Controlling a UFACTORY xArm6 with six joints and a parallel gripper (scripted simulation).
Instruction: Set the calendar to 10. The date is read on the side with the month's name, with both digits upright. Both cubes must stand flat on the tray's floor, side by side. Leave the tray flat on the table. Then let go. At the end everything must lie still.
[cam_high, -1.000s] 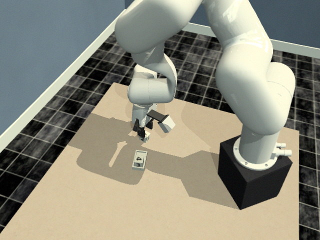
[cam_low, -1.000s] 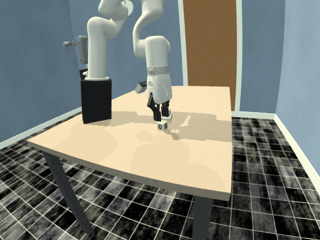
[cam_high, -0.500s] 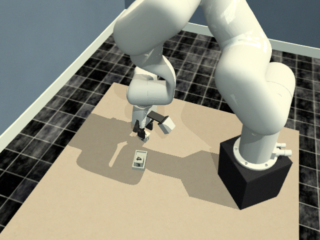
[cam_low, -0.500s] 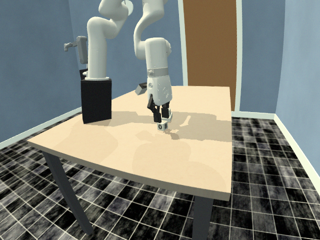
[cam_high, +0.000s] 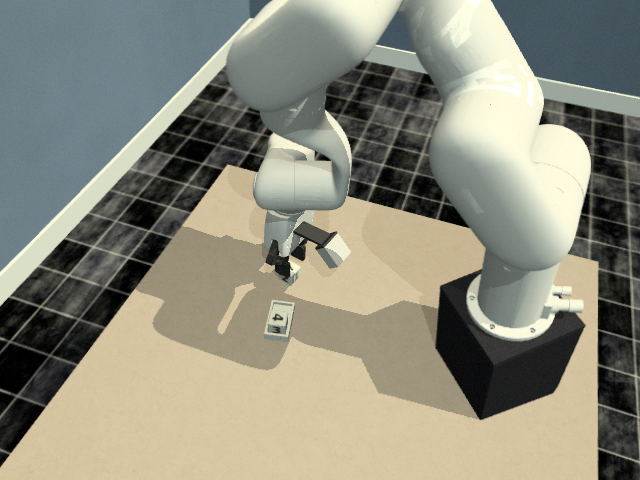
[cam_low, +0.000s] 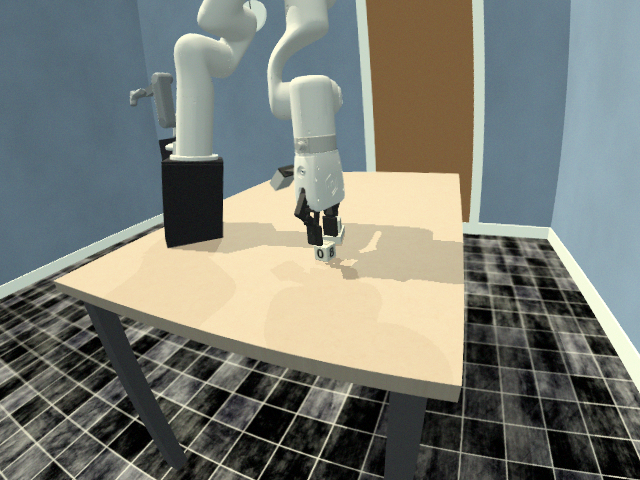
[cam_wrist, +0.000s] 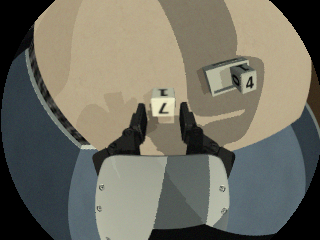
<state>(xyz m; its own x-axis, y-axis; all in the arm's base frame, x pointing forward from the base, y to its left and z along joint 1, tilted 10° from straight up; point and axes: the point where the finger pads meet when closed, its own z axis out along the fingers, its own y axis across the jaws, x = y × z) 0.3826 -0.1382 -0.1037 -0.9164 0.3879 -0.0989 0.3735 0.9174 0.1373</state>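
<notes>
Now: hand 40 mm above the white cube. The rest, counted from my hand: tray 110 mm to the left, 50 mm below.
</notes>
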